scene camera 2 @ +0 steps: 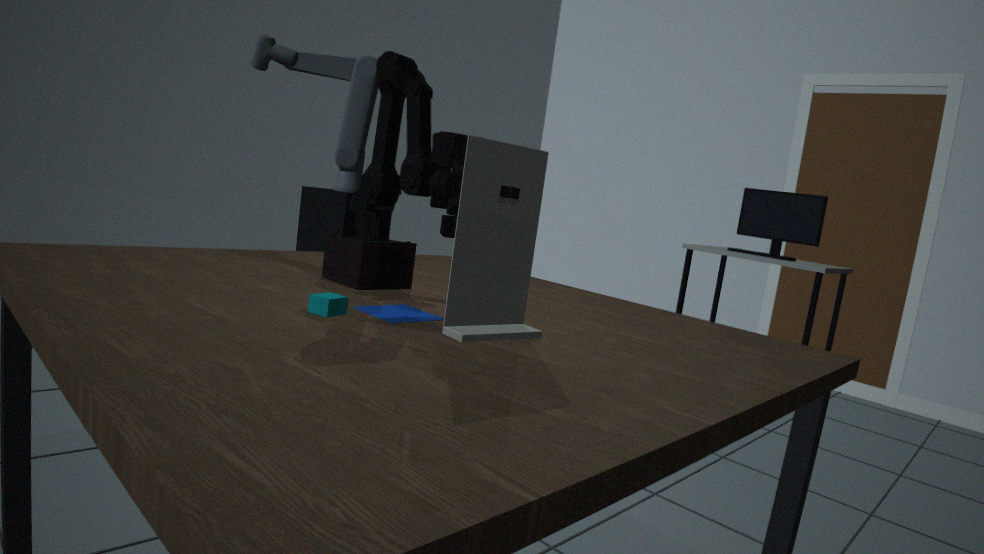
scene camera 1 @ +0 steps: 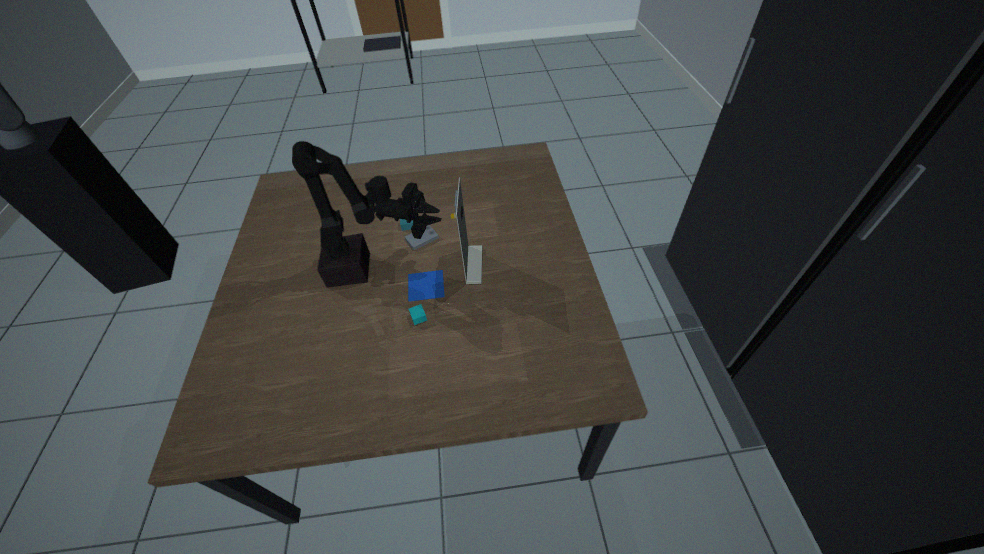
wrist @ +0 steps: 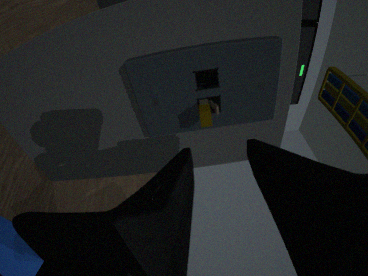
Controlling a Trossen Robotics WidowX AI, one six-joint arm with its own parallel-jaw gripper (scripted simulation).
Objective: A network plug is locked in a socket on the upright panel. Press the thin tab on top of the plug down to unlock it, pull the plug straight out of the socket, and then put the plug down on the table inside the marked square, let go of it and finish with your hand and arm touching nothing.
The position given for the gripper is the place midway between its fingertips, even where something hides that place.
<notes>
In view: the gripper [scene camera 2: 480, 189], a teal cube [scene camera 2: 328, 304] and a blue marked square [scene camera 2: 390, 313].
The gripper shows as well in scene camera 1 [scene camera 1: 440, 215] and in the wrist view [wrist: 219, 151]. The blue marked square is seen too in scene camera 1 [scene camera 1: 427, 285].
</notes>
